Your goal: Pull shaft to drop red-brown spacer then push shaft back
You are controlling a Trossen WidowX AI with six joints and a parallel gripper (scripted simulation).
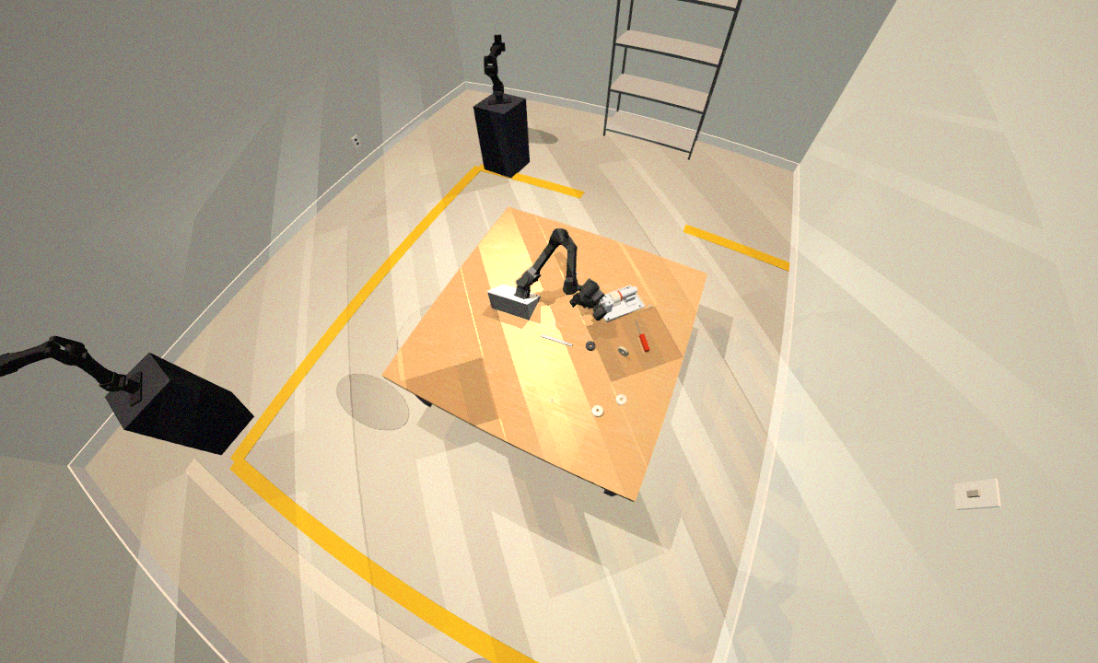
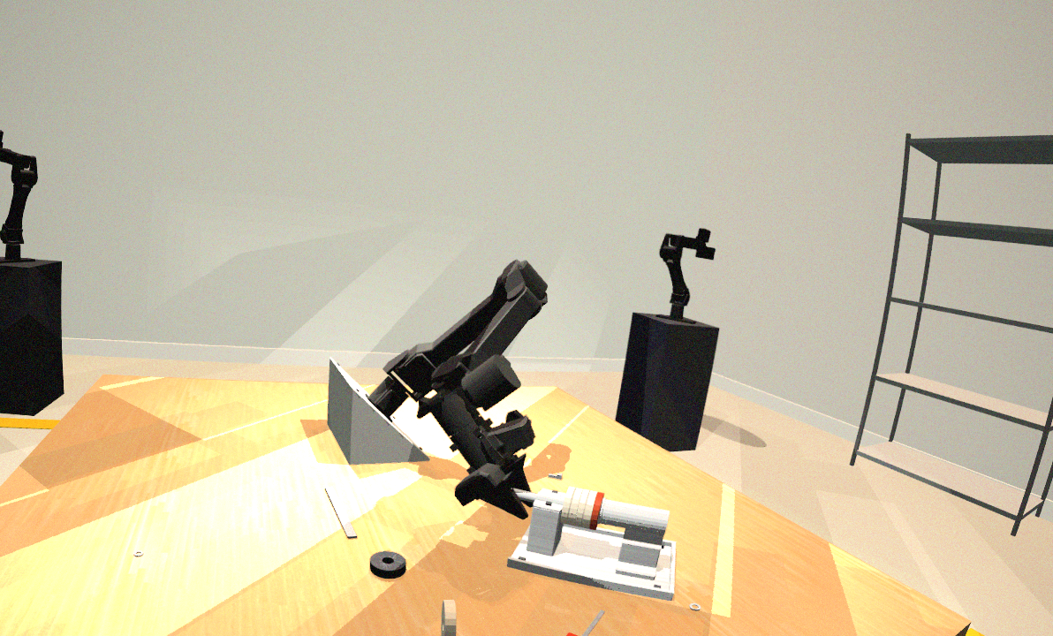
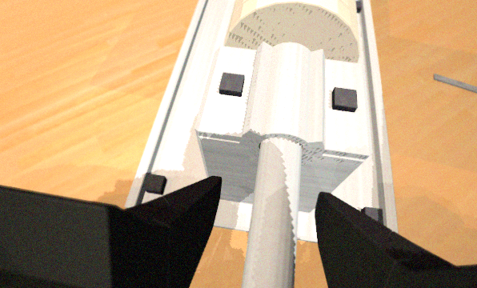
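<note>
Now: the grey shaft 40 mm to the left of my gripper tip, 30 mm ahead of it and 20 mm above it. The rest, counted from my gripper tip: red-brown spacer: 80 mm to the left, 60 mm ahead, 20 mm above; then white ring: 200 mm ahead, 170 mm to the right, 30 mm below; then black ring: 210 mm to the right, 50 mm below, 50 mm ahead.
</note>
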